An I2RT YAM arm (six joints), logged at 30 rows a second.
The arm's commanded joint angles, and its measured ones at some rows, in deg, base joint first. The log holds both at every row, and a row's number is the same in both.
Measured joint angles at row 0: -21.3 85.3 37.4 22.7 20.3 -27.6
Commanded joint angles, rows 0 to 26: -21.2 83.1 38.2 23.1 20.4 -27.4; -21.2 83.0 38.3 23.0 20.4 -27.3; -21.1 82.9 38.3 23.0 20.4 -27.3; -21.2 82.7 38.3 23.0 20.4 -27.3; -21.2 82.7 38.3 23.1 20.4 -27.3; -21.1 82.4 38.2 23.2 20.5 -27.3; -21.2 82.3 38.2 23.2 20.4 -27.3; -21.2 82.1 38.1 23.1 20.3 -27.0; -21.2 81.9 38.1 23.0 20.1 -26.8; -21.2 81.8 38.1 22.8 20.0 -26.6; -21.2 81.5 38.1 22.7 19.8 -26.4; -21.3 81.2 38.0 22.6 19.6 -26.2; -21.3 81.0 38.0 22.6 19.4 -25.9; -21.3 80.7 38.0 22.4 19.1 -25.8; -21.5 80.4 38.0 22.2 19.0 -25.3; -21.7 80.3 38.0 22.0 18.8 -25.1; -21.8 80.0 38.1 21.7 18.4 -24.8; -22.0 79.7 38.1 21.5 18.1 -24.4; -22.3 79.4 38.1 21.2 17.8 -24.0; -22.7 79.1 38.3 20.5 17.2 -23.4; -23.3 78.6 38.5 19.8 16.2 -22.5; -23.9 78.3 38.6 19.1 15.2 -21.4; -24.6 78.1 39.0 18.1 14.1 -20.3; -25.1 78.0 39.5 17.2 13.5 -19.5; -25.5 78.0 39.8 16.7 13.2 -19.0; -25.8 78.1 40.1 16.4 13.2 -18.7; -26.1 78.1 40.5 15.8 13.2 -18.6
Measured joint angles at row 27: -25.3 79.6 38.5 18.6 15.1 -21.3
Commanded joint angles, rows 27 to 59: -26.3 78.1 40.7 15.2 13.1 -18.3; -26.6 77.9 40.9 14.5 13.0 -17.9; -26.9 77.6 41.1 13.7 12.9 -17.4; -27.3 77.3 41.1 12.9 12.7 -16.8; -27.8 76.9 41.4 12.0 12.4 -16.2; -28.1 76.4 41.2 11.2 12.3 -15.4; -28.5 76.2 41.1 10.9 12.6 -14.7; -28.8 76.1 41.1 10.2 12.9 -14.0; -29.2 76.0 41.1 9.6 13.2 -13.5; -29.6 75.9 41.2 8.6 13.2 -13.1; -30.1 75.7 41.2 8.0 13.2 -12.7; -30.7 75.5 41.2 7.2 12.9 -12.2; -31.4 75.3 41.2 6.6 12.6 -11.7; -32.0 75.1 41.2 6.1 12.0 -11.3; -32.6 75.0 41.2 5.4 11.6 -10.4; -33.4 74.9 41.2 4.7 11.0 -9.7; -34.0 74.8 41.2 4.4 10.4 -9.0; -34.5 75.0 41.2 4.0 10.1 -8.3; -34.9 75.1 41.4 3.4 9.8 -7.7; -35.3 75.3 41.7 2.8 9.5 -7.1; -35.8 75.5 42.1 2.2 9.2 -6.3; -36.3 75.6 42.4 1.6 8.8 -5.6; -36.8 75.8 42.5 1.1 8.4 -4.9; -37.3 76.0 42.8 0.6 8.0 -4.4; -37.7 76.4 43.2 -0.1 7.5 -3.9; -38.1 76.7 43.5 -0.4 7.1 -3.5; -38.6 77.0 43.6 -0.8 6.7 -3.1; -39.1 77.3 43.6 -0.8 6.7 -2.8; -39.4 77.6 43.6 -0.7 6.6 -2.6; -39.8 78.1 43.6 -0.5 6.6 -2.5; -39.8 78.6 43.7 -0.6 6.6 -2.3; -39.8 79.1 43.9 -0.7 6.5 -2.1; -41.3 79.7 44.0 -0.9 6.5 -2.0
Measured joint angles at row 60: -39.8 78.6 42.5 1.1 7.4 -4.0
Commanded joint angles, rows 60 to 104: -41.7 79.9 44.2 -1.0 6.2 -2.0; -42.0 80.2 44.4 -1.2 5.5 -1.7; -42.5 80.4 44.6 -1.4 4.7 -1.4; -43.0 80.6 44.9 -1.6 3.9 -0.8; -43.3 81.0 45.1 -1.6 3.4 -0.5; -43.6 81.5 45.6 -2.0 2.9 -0.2; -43.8 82.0 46.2 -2.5 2.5 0.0; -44.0 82.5 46.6 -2.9 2.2 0.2; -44.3 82.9 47.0 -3.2 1.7 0.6; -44.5 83.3 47.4 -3.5 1.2 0.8; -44.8 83.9 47.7 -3.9 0.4 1.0; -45.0 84.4 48.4 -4.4 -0.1 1.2; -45.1 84.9 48.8 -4.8 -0.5 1.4; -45.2 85.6 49.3 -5.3 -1.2 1.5; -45.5 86.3 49.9 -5.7 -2.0 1.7; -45.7 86.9 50.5 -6.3 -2.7 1.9; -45.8 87.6 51.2 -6.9 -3.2 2.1; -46.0 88.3 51.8 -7.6 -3.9 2.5; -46.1 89.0 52.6 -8.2 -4.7 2.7; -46.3 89.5 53.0 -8.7 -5.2 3.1; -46.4 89.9 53.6 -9.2 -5.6 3.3; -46.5 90.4 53.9 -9.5 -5.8 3.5; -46.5 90.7 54.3 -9.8 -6.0 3.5; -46.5 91.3 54.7 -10.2 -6.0 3.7; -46.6 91.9 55.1 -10.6 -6.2 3.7; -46.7 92.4 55.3 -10.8 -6.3 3.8; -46.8 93.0 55.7 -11.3 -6.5 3.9; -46.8 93.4 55.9 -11.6 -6.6 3.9; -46.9 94.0 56.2 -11.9 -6.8 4.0; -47.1 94.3 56.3 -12.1 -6.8 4.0; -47.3 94.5 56.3 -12.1 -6.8 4.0; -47.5 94.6 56.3 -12.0 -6.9 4.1; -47.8 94.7 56.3 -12.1 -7.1 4.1; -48.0 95.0 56.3 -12.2 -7.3 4.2; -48.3 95.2 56.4 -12.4 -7.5 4.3; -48.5 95.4 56.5 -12.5 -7.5 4.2; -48.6 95.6 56.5 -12.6 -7.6 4.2; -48.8 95.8 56.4 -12.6 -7.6 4.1; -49.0 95.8 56.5 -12.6 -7.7 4.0; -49.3 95.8 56.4 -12.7 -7.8 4.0; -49.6 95.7 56.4 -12.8 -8.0 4.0; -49.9 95.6 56.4 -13.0 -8.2 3.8; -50.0 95.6 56.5 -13.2 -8.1 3.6; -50.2 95.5 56.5 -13.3 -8.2 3.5; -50.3 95.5 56.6 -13.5 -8.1 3.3
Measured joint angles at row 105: -49.7 95.8 55.2 -11.6 -7.5 3.2
